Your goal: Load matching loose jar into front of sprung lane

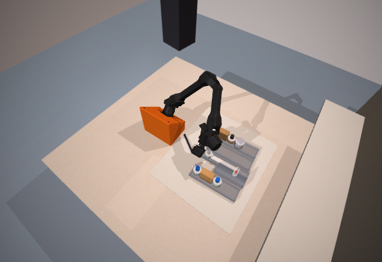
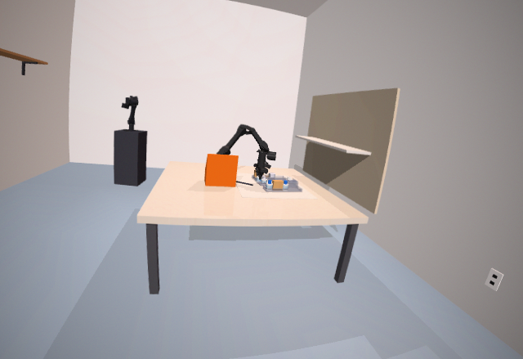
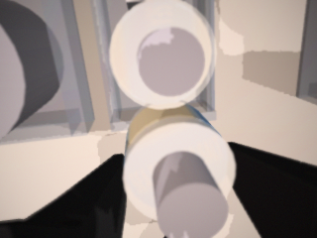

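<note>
Now: the black stick 110 mm behind my gripper tip, 10 mm to the right of it and 40 mm below it. From my gripper tip the other things lie so: red mark 230 mm ahead, 10 mm to the left, 20 mm above.
</note>
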